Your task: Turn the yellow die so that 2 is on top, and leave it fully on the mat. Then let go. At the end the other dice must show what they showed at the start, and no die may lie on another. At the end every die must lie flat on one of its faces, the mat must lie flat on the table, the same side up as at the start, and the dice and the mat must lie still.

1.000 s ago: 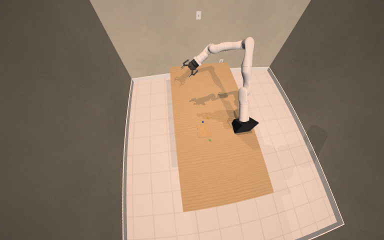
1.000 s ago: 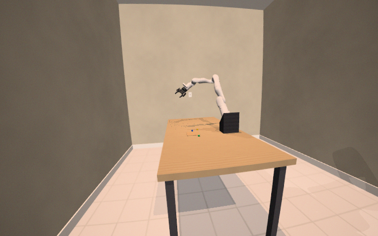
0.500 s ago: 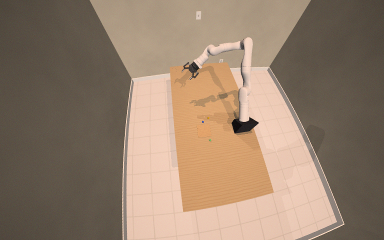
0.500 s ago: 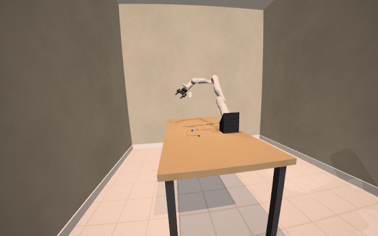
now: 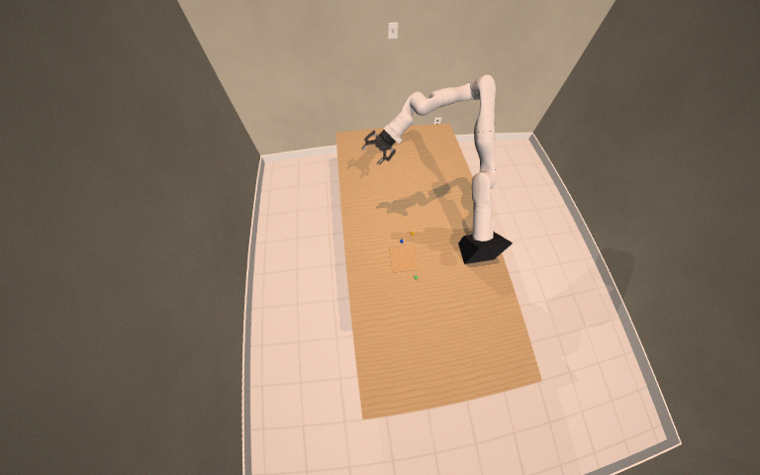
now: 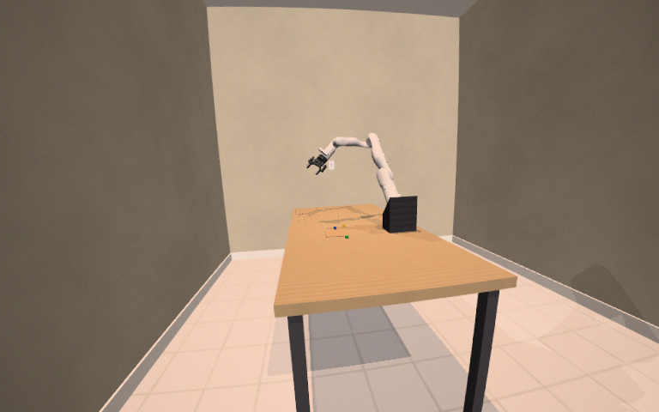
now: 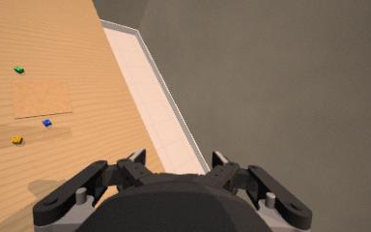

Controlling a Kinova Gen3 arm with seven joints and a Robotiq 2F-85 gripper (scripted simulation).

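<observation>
The yellow die is 390 mm below my hand, 230 mm to the left of it and 190 mm behind it. From my hand the other things lie so: green die (480 mm to the left, 390 mm below, 160 mm behind); then blue die (390 mm below, 270 mm to the left, 120 mm behind); then tan mat (400 mm below, 370 mm to the left, 120 mm behind).
</observation>
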